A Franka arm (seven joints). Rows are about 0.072 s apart.
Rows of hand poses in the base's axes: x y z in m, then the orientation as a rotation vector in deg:
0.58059 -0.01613 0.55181 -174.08 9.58 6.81
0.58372 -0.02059 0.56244 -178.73 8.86 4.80
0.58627 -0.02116 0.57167 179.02 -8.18 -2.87
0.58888 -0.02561 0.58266 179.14 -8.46 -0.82
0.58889 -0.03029 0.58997 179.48 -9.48 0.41
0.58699 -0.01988 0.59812 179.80 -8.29 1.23
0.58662 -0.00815 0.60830 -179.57 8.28 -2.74
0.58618 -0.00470 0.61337 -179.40 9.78 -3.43
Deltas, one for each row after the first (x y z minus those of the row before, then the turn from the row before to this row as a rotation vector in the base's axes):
0.00313 -0.00446 0.01063 -4.58 -1.18 0.73
0.00255 -0.00057 0.00923 -1.80 -1.15 0.48
0.00261 -0.00445 0.01099 0.05 -1.32 -0.17
0.00001 -0.00468 0.00731 0.35 -0.81 -0.64
-0.00190 0.01041 0.00815 0.24 -0.53 0.77
-0.00037 0.01173 0.01018 0.18 -0.97 0.00
-0.00044 0.00345 0.00507 0.08 -0.44 -0.96

